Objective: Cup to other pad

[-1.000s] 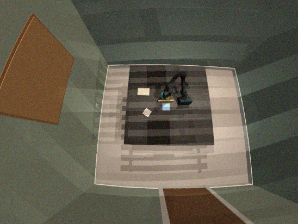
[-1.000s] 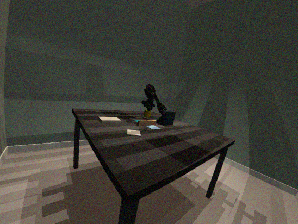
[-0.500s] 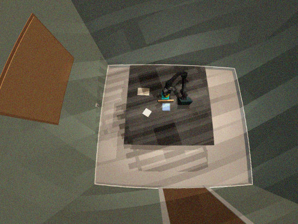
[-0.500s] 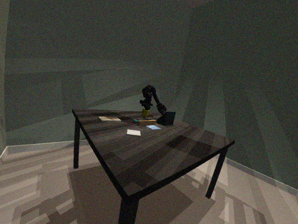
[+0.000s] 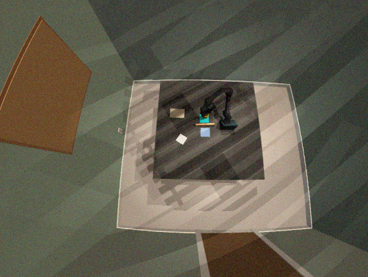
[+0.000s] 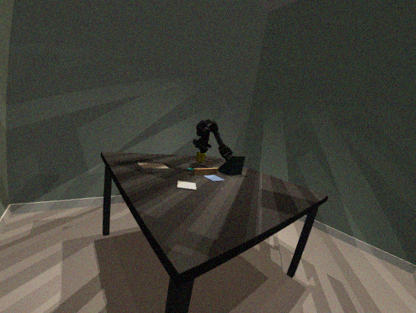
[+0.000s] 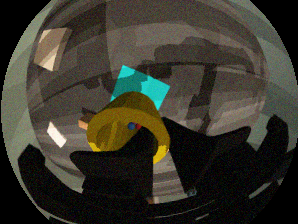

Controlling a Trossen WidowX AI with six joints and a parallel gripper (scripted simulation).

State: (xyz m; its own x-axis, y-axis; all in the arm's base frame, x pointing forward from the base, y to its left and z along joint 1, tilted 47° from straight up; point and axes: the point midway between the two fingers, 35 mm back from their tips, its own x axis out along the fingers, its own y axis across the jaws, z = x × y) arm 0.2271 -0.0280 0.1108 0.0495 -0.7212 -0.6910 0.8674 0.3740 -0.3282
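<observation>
My gripper tip is 12 cm above the teal pad, 3 cm short of it and 1 cm to the right of it. Also, from my gripper tip: wooden bar: 10 cm to the left, 9 cm below, 2 cm ahead; then light blue pad: 19 cm to the left, 12 cm below, 2 cm ahead; then yellow cup: 2 cm ahead, 1 cm to the left.
</observation>
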